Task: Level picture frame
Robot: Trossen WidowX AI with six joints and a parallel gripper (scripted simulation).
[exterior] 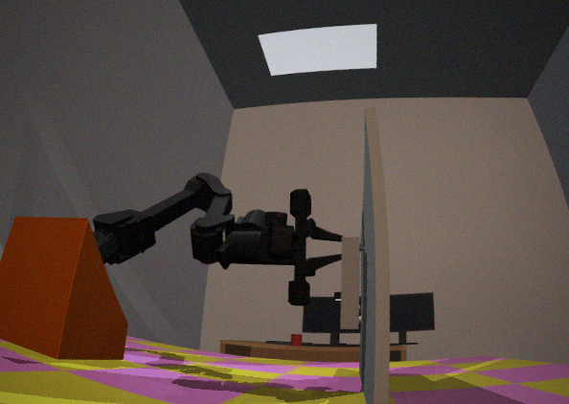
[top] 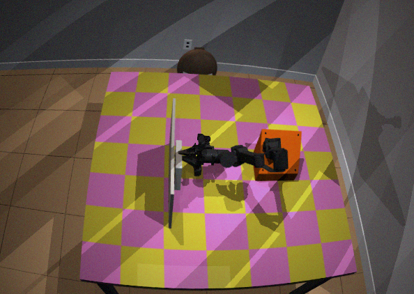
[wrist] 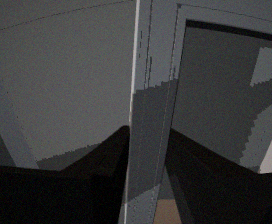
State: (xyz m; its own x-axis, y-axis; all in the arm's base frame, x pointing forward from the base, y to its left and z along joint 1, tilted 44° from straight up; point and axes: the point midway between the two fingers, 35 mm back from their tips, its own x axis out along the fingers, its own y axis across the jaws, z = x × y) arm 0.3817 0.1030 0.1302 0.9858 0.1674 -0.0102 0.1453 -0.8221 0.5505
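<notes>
Right now my gripper tip is 10 mm to the right of the picture frame and 50 mm above it. Also, from my gripper tip: thin upright wall panel (20 mm ahead, 10 mm to the left, 70 mm below).
</notes>
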